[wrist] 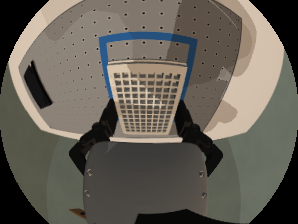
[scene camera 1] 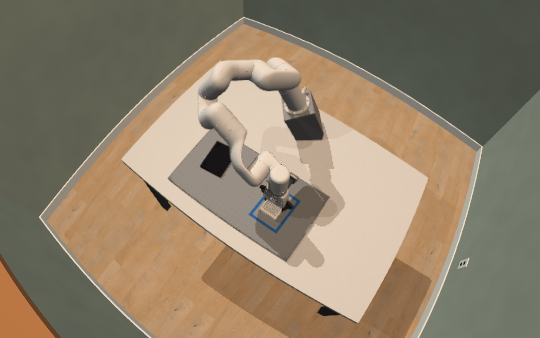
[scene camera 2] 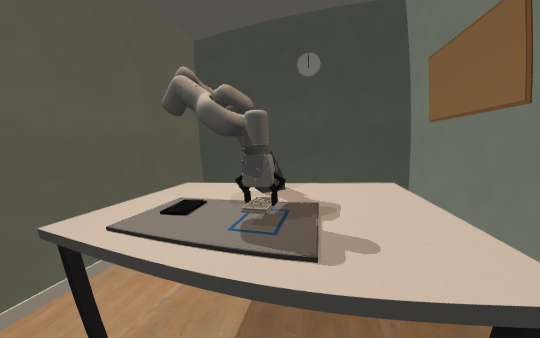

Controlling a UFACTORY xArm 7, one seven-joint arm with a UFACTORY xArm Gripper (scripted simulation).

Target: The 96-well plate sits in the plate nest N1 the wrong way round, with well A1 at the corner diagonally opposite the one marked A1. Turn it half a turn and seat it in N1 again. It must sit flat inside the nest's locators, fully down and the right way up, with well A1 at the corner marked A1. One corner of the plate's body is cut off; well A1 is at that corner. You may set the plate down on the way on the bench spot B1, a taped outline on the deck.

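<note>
My gripper (scene camera 2: 261,203), (wrist: 146,106) is visible to me both from the scene camera and in the wrist view. I also see a white 96-well plate (wrist: 147,110).
</note>
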